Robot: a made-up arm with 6 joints.
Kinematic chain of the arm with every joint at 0, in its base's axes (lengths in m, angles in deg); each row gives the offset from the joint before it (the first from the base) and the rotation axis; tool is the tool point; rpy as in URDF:
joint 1: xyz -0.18 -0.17 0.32 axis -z
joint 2: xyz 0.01 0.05 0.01 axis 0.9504 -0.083 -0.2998
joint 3: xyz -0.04 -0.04 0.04 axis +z
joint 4: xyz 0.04 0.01 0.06 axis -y
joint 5: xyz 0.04 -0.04 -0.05 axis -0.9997 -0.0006 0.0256
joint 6: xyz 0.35 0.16 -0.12 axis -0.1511 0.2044 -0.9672
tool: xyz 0.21 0.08 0.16 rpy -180 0 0
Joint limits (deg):
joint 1: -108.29..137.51
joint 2: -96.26..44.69
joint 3: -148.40..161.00
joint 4: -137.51..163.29
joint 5: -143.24..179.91
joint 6: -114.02..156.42
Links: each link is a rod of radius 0.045 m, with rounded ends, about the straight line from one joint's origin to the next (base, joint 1, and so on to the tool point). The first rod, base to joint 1, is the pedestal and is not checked.
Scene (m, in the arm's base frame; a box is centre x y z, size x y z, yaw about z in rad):
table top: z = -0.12
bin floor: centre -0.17 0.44 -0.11 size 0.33 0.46 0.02 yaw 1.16
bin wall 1: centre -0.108 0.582 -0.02 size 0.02 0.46 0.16 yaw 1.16
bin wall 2: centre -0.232 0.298 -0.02 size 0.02 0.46 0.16 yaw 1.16
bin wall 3: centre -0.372 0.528 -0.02 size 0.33 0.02 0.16 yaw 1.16
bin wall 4: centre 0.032 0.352 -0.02 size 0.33 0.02 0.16 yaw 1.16
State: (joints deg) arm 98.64 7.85 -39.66 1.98 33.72 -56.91
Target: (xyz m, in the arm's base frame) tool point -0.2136 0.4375 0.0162
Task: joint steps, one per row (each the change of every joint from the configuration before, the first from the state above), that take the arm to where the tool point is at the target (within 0.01 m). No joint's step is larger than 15 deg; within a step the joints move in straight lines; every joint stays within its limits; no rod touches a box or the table.
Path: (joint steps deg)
1: 5.55 1.15 -14.24 3.29 4.31 1.34
2: 5.56 1.14 -14.24 3.29 4.31 1.34
3: 5.55 1.15 -14.24 3.30 4.32 1.34
4: 5.55 1.15 -14.24 3.29 4.31 1.34
5: 5.55 1.14 -14.24 3.29 4.31 1.34
6: 5.56 1.15 -14.24 3.29 4.31 1.34
7: 5.55 1.14 -14.24 3.29 4.32 1.33
8: 0.00 8.02 6.44 -1.18 1.26 12.65
9: 0.00 8.01 6.45 -1.19 1.26 12.64

